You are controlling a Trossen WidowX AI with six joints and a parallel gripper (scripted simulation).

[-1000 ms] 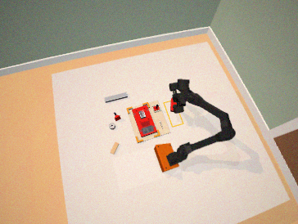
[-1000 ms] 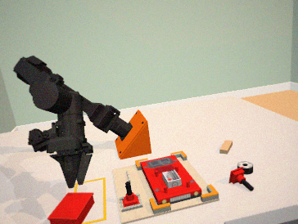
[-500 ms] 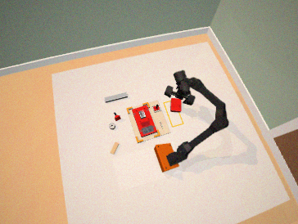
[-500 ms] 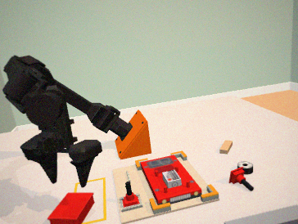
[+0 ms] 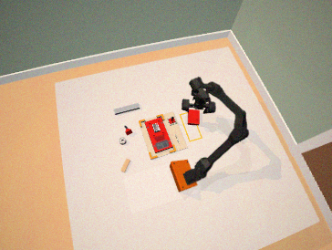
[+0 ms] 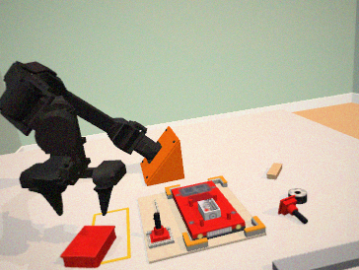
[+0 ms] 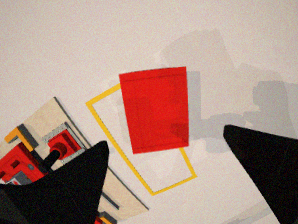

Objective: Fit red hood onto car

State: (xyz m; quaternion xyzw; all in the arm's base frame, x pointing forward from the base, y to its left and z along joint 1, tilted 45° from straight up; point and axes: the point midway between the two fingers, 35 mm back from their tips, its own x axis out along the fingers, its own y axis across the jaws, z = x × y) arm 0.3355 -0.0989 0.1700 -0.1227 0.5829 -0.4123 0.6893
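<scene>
The red hood lies 70 mm below my gripper tip. Round my gripper tip: grey bar (370 mm to the left, 200 mm ahead, 70 mm below); wooden block (480 mm to the left, 140 mm behind, 70 mm below); grey engine block (250 mm to the left, 60 mm below, 10 mm ahead).
</scene>
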